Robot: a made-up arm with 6 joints.
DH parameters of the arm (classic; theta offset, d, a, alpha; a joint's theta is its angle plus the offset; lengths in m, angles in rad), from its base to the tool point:
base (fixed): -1.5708 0.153 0 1.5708
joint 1: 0 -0.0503 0.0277 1.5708
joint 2: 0.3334 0 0.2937 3.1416
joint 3: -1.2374 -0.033 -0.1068 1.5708
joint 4: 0 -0.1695 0.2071 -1.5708
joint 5: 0 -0.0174 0.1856 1.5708
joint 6: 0 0.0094 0.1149 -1.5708
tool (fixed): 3.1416 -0.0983 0 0
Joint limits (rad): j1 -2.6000..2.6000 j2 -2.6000..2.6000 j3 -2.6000..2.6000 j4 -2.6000..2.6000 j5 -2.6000..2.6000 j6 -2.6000..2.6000
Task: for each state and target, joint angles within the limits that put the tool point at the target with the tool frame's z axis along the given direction. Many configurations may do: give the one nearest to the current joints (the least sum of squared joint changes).
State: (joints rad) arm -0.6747 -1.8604 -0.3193 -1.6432 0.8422 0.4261
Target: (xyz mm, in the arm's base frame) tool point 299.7 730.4 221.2 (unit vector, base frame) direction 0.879 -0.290 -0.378
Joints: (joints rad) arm -0.6918 -2.5002 0.0651 -1.6112 0.9361 -0.1115
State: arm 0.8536 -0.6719 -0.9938 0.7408 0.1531 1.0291
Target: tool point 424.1 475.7 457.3 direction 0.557 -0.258 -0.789
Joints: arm 1.5755 -1.5783 -0.6676 1.2815 0.0857 0.5484
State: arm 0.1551 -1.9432 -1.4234 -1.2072 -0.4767 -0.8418
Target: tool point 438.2 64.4 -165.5 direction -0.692 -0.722 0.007
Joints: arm 0.3649 -1.5836 -0.7474 -1.8081 -1.2949 -0.0622
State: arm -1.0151 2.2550 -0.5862 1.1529 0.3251 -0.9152
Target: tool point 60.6 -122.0 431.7 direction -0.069 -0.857 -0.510
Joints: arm -1.4761 2.1059 -0.9381 1.0054 -0.7577 -1.0029
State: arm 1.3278 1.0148 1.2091 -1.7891 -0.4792 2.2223
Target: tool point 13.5 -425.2 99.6 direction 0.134 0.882 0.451
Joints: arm 1.3024 1.1006 1.5399 -2.2136 -0.3064 2.2273
